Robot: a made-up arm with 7 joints.
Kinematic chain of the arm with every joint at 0, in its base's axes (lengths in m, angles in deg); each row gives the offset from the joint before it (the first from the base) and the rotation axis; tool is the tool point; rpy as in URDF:
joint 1: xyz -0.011 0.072 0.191 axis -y
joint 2: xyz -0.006 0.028 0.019 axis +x
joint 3: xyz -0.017 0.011 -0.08 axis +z
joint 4: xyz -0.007 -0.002 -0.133 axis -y
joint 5: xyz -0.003 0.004 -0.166 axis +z
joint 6: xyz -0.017 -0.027 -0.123 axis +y
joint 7: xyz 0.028 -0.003 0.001 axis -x
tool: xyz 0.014 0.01 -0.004 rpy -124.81 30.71 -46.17
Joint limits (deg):
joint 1: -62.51..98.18
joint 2: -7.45..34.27
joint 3: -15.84..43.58
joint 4: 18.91..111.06
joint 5: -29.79..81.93
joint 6: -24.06..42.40
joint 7: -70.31..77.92
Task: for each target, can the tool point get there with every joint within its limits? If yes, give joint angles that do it. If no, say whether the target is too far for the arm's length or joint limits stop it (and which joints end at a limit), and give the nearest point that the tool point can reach.
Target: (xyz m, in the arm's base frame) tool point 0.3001 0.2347 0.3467
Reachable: yes | joints 73.07 25.30 -0.70 65.93 30.79 -6.38 -25.00
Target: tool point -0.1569 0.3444 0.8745
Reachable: no: too far | nearest point 0.0152 0.2774 0.4786 | short by 0.437 m
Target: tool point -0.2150 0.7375 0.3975
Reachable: no: too far | nearest point -0.0067 0.4200 0.3926 | short by 0.380 m
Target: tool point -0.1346 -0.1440 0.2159
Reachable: no: joint limits stop it (at a limit: joint 1, joint 2, joint 3, joint 4, joint 6, joint 7) | nearest point 0.0182 0.0056 0.4035 | short by 0.284 m
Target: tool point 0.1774 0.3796 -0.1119
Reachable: yes | joints -0.22 29.39 21.02 44.01 28.64 35.79 -53.20
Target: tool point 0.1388 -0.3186 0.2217
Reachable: no: joint limits stop it (at a limit: joint 2, joint 3, joint 5, joint 7) | nearest point 0.2327 -0.0167 0.2410 | short by 0.317 m
